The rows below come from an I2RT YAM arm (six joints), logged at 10 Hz.
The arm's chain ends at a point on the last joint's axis. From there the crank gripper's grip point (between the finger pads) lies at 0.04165 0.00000 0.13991 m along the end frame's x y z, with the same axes.
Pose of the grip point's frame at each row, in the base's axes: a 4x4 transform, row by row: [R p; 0 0 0 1], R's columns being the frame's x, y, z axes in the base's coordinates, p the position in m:
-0.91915 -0.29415 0.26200 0.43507; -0.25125 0.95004 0.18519 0.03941; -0.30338 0.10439 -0.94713 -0.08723; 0 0 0 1
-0.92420 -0.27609 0.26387 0.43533; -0.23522 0.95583 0.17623 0.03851; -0.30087 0.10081 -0.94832 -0.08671; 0 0 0 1
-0.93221 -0.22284 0.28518 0.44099; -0.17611 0.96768 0.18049 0.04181; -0.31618 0.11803 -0.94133 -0.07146; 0 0 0 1
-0.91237 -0.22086 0.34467 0.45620; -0.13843 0.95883 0.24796 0.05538; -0.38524 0.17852 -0.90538 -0.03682; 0 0 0 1
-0.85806 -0.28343 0.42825 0.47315; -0.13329 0.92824 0.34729 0.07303; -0.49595 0.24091 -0.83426 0.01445; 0 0 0 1
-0.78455 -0.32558 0.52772 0.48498; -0.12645 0.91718 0.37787 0.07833; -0.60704 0.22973 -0.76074 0.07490; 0 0 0 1
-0.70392 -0.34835 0.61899 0.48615; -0.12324 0.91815 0.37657 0.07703; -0.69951 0.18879 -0.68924 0.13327; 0 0 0 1
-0.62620 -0.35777 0.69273 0.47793; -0.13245 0.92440 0.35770 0.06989; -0.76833 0.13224 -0.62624 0.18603; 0 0 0 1
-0.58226 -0.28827 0.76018 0.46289; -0.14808 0.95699 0.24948 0.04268; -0.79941 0.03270 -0.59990 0.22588; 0 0 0 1
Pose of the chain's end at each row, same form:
-0.91915 -0.29415 0.26200 0.43670; -0.25125 0.95004 0.18519 0.02396; -0.30338 0.10439 -0.94713 0.05792; 0 0 0 1
-0.92420 -0.27609 0.26387 0.43690; -0.23522 0.95583 0.17623 0.02365; -0.30087 0.10081 -0.94832 0.05850; 0 0 0 1
-0.93221 -0.22284 0.28518 0.43992; -0.17611 0.96768 0.18049 0.02389; -0.31618 0.11803 -0.94133 0.07341; 0 0 0 1
-0.91237 -0.22086 0.34467 0.44598; -0.13843 0.95883 0.24796 0.02645; -0.38524 0.17852 -0.90538 0.10590; 0 0 0 1
-0.85806 -0.28343 0.42825 0.44897; -0.13329 0.92824 0.34729 0.02999; -0.49595 0.24091 -0.83426 0.15183; 0 0 0 1
-0.78455 -0.32558 0.52772 0.44382; -0.12645 0.91718 0.37787 0.03073; -0.60704 0.22973 -0.76074 0.20662; 0 0 0 1
-0.70392 -0.34835 0.61899 0.42887; -0.12324 0.91815 0.37657 0.02948; -0.69951 0.18879 -0.68924 0.25884; 0 0 0 1
-0.62620 -0.35777 0.69273 0.40709; -0.13245 0.92440 0.35770 0.02536; -0.76833 0.13224 -0.62624 0.30565; 0 0 0 1
-0.58226 -0.28827 0.76018 0.38078; -0.14808 0.95699 0.24948 0.01394; -0.79941 0.03270 -0.59990 0.34311; 0 0 0 1

